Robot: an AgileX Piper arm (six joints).
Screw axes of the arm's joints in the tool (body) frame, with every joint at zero. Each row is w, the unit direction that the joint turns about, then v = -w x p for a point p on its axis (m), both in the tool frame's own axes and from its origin. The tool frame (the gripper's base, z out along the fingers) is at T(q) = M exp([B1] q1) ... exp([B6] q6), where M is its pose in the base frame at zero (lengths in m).
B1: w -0.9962 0 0.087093 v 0 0.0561 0
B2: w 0 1 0 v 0.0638 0 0.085
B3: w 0 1 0 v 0.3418 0 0.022
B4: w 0 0 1 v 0 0 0
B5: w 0 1 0 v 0.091 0 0
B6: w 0 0 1 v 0 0 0
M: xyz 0.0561 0 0.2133 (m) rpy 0 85.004 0 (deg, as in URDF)
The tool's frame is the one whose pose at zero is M.
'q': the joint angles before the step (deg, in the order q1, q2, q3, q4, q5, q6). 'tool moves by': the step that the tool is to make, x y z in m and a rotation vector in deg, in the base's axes. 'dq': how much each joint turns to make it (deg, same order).
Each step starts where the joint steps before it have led.
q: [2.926 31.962 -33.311 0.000 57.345 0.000]
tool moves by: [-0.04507 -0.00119 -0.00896 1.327 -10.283 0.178]
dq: [-0.010 -16.187 4.755 0.827 1.095 -0.010]
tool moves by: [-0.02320 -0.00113 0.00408 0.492 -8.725 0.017]
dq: [0.014 -8.687 0.070 0.036 -0.122 0.015]
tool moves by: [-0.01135 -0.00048 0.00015 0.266 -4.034 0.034]
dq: [-0.005 -4.214 0.114 0.074 0.058 -0.006]
